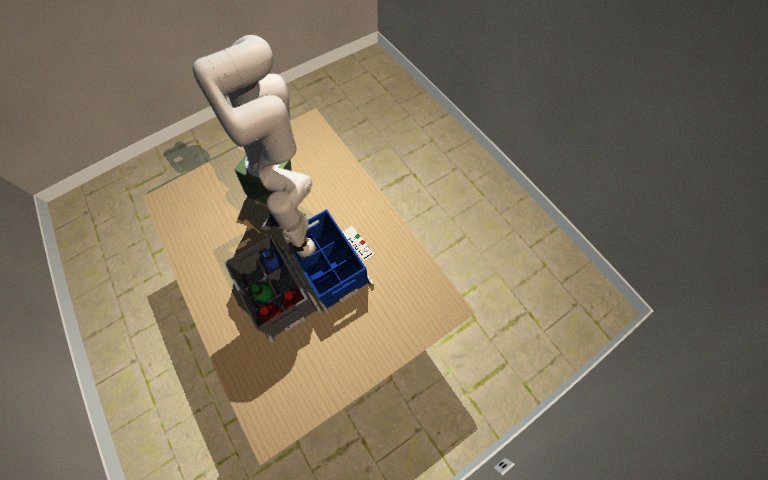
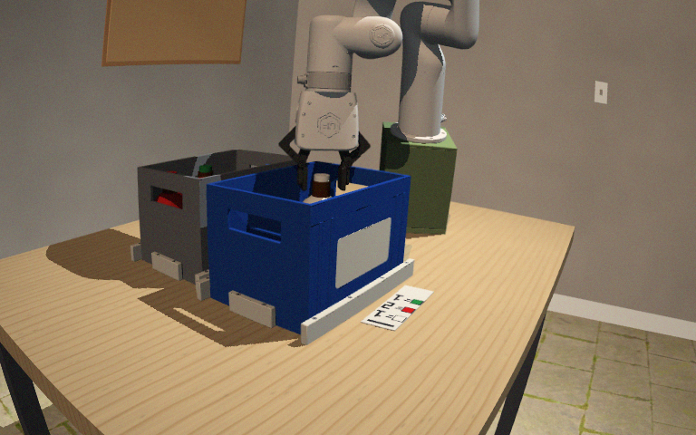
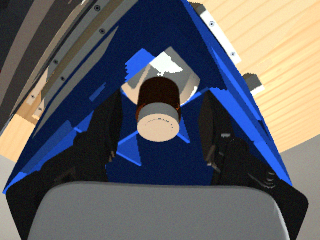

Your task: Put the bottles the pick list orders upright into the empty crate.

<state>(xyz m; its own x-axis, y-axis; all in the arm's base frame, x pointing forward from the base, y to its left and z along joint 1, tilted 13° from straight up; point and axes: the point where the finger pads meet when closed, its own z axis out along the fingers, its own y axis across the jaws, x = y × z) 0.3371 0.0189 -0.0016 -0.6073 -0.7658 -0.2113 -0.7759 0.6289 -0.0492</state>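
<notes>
Now: the red bottle 17 cm ahead of my hand, 11 cm to the right of it and 7 cm below it. Also, from my hand: white-label bottle (7 cm below); blue crate (8 cm ahead, 5 cm to the left, 7 cm below); blue-label bottle (13 cm to the right, 7 cm below).
</notes>
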